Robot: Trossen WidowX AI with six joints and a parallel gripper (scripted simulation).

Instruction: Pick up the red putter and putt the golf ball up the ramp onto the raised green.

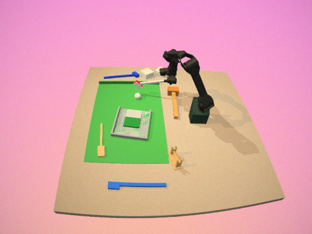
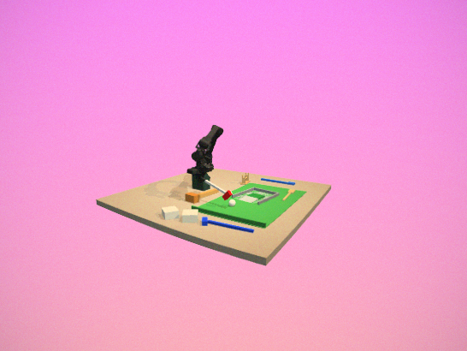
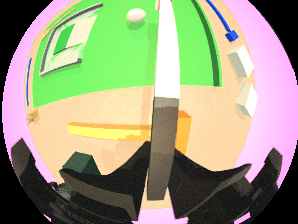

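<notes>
Now: the red putter 110 mm ahead of my gripper tip and 30 mm to the right of it. Also, from my gripper tip: white golf ball (230 mm ahead, 100 mm below, 10 mm to the right).
</notes>
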